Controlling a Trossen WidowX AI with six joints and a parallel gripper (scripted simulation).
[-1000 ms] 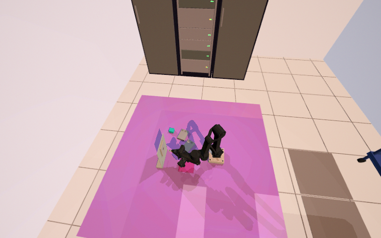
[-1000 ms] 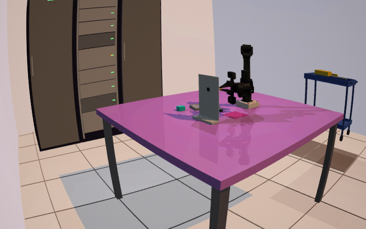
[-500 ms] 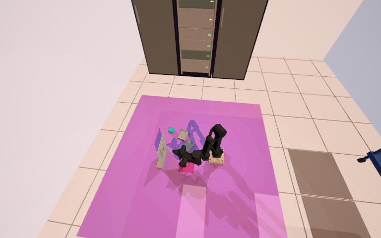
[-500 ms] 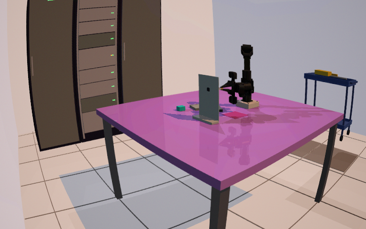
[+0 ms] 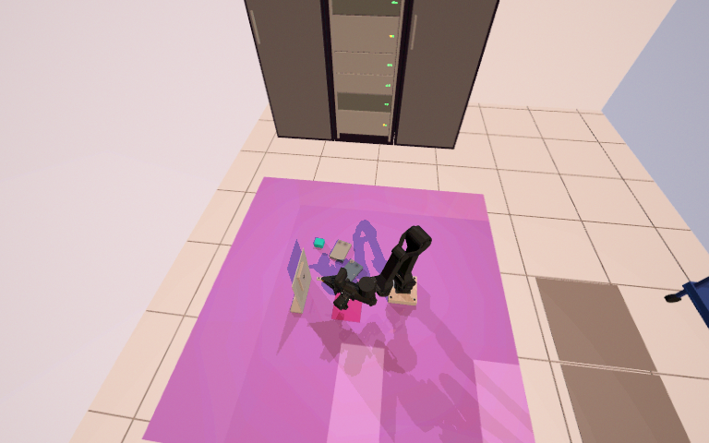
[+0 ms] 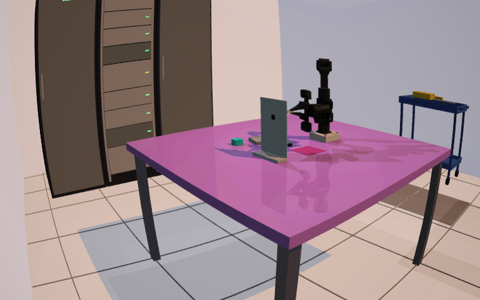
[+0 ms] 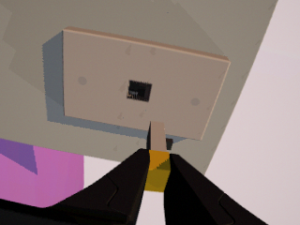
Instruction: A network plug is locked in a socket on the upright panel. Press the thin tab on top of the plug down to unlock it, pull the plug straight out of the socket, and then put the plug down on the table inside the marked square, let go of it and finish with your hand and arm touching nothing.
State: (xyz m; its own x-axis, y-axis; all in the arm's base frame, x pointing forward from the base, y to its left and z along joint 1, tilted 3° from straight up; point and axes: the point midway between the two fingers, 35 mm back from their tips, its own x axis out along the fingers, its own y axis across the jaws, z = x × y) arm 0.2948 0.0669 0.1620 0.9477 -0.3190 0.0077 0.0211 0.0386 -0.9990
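Right now my gripper tip is 10 cm past the marked square, 3 cm to the right of it and 19 cm above it. From my gripper tip the other things lie so: teal cube 7 cm ahead, 28 cm to the right, 17 cm below; then upright panel 9 cm ahead, 1 cm to the right, 8 cm below; then network plug 1 cm ahead.
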